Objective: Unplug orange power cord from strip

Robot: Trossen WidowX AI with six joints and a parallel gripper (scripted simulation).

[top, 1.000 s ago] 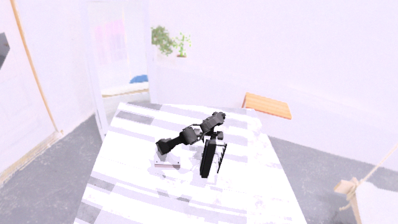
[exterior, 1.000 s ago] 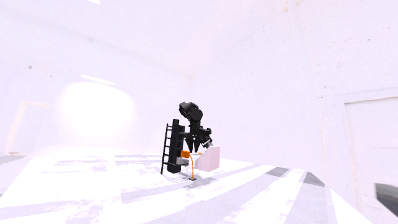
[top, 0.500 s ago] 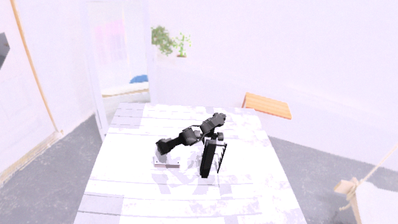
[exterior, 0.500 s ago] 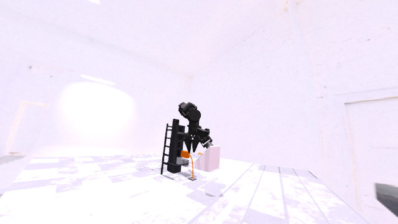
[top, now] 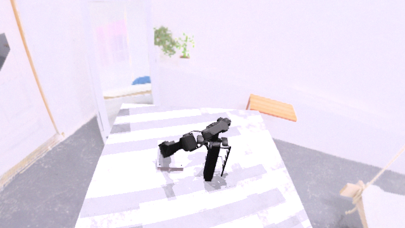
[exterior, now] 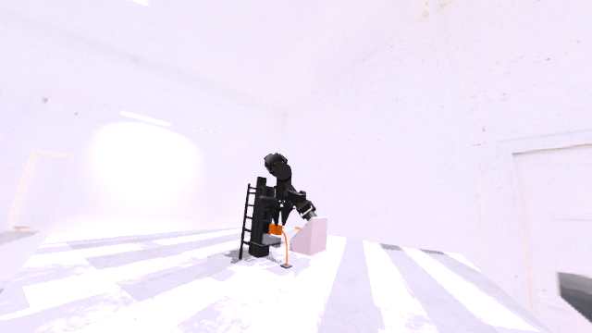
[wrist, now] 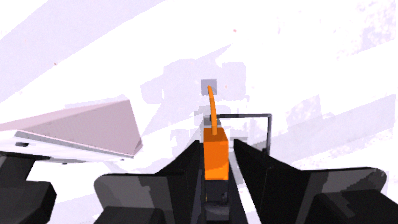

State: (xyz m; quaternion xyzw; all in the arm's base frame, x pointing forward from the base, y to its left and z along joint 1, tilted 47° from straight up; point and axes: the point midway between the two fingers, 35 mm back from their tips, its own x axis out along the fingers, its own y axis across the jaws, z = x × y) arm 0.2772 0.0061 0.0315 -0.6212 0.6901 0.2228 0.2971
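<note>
Right now my gripper tip is 4 cm to the left of the orange plug and 1 cm above it.
</note>
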